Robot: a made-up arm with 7 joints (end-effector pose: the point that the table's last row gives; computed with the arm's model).
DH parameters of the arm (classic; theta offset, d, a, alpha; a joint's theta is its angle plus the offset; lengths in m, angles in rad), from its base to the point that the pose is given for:
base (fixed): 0 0.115 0.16 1.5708
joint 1: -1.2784 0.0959 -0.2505 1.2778
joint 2: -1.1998 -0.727 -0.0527 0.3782
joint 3: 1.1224 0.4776 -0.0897 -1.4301
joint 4: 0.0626 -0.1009 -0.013 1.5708
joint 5: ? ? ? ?
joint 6: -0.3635 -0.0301 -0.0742 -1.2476
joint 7: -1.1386 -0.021 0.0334 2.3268
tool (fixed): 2.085 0.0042 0 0
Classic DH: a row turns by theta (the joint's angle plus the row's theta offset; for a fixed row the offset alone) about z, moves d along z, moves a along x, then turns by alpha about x.
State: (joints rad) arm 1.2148 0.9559 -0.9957 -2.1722 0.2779 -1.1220 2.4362
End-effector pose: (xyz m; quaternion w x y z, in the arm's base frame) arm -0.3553 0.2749 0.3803 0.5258 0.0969 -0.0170 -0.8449
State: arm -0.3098 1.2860 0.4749 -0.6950 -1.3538 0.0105 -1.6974
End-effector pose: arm 0.3629 0.3319 0.2797 0.7631 -0.5870 0.2628 0.0635
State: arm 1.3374 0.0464 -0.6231 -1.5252 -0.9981 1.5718 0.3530
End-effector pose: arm -0.6070 0.0379 0.4285 0.4644 0.5551 -0.5656 -0.3953
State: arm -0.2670 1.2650 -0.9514 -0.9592 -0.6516 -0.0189 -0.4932
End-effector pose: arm 0.3321 0.3206 0.5594 0.9582 0.1325 0.1976 -0.1588
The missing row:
joint 5: -0.0828 0.11 0.0972 -1.5609
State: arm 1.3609 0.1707 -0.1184 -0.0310 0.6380 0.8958 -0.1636
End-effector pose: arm -0.3702 0.1183 0.1842 0.2165 -0.3408 -0.9139 -0.0419
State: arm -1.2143 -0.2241 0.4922 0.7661 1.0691 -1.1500 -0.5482
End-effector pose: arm 0.7022 0.0265 0.1722 0.6137 -0.5555 0.5292 0.1866
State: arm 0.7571 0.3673 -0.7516 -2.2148 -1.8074 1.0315 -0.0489
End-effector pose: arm -0.1459 0.1102 0.8241 0.6402 0.2129 0.1235 -0.7277
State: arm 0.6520 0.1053 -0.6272 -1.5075 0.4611 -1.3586 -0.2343
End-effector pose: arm -0.1619 0.0278 0.6684 0.5859 -0.1190 0.7354 0.3190
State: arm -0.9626 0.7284 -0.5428 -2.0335 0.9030 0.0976 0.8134
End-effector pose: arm 0.7506 0.2197 0.3825 0.5734 -0.0778 0.8101 -0.0938
